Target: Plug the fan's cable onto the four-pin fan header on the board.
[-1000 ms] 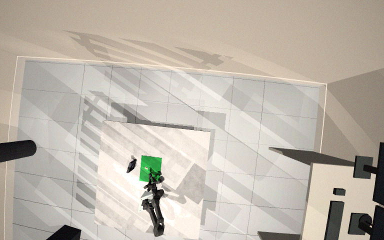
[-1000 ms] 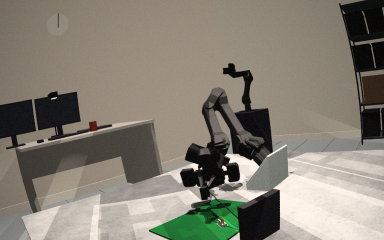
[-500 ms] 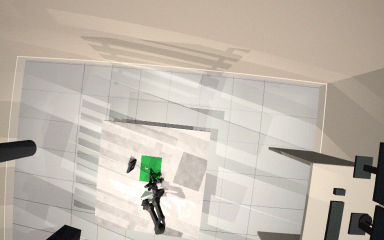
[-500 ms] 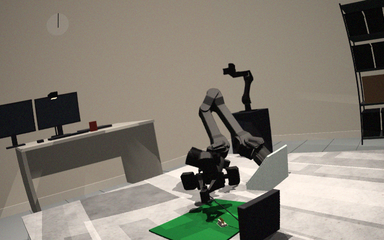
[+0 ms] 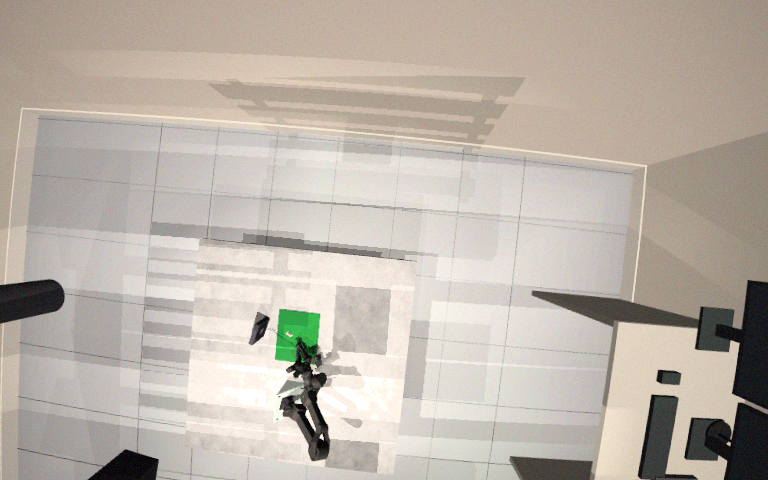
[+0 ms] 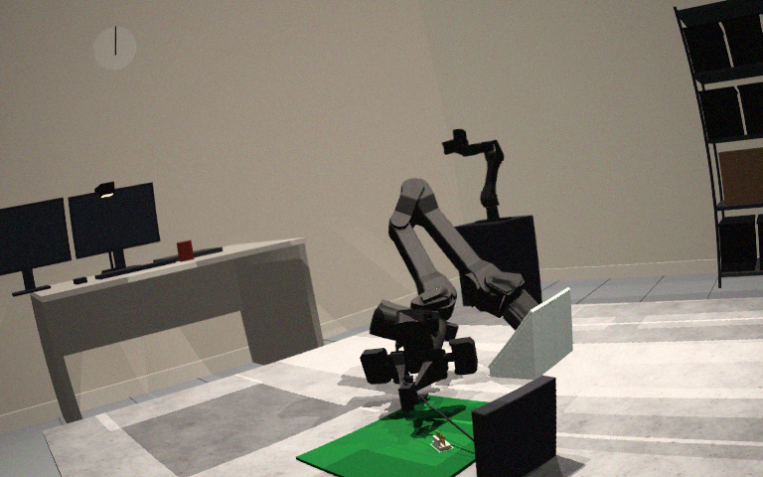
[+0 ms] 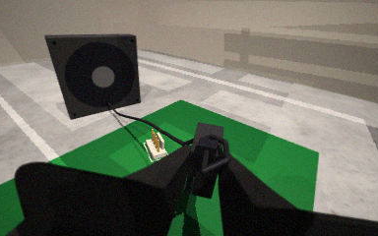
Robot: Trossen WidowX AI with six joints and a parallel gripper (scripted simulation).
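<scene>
Right now the green board is 20 mm ahead of my gripper tip, 40 mm to the left of it and 90 mm below it. From my gripper tip the other things lie so: four-pin fan header: 30 mm ahead, 90 mm to the left, 80 mm below; then fan: 30 mm ahead, 230 mm to the left, 20 mm below; then fan plug: 10 mm ahead, 10 mm below.
</scene>
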